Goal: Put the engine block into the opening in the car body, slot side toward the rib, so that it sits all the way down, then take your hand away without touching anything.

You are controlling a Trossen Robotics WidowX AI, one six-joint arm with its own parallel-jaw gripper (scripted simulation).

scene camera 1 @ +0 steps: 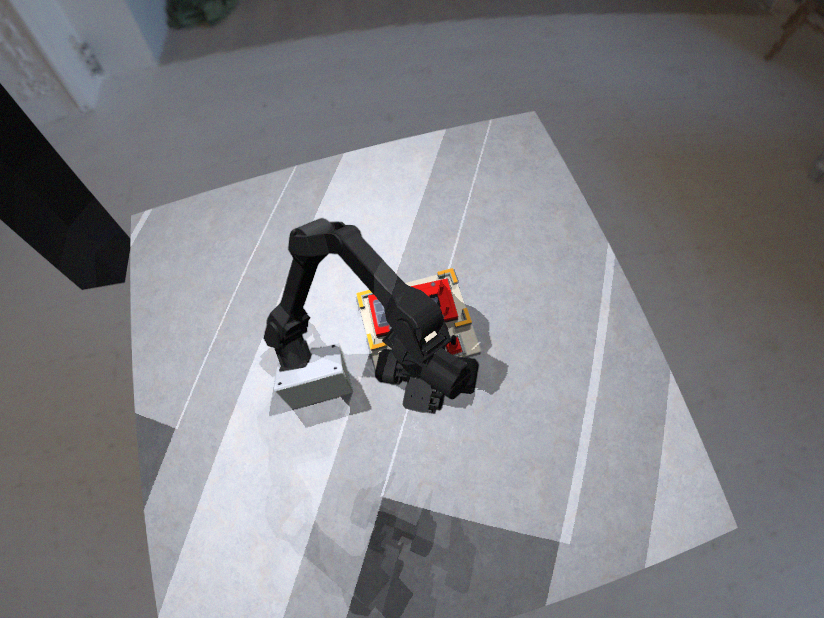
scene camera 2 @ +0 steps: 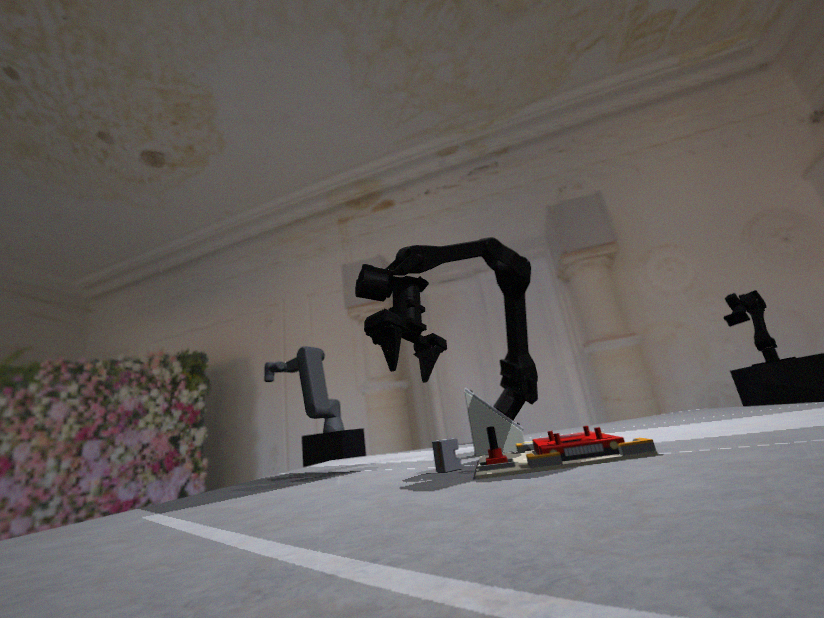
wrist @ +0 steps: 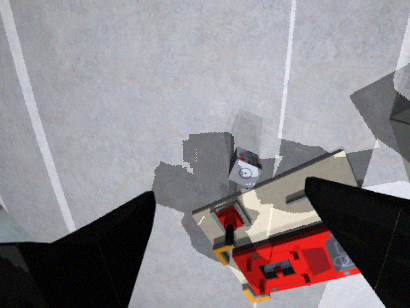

Labels:
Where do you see a red car body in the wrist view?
307, 256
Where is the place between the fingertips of my gripper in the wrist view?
230, 191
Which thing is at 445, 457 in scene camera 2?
A grey engine block.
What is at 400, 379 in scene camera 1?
My gripper.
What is my gripper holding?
Nothing.

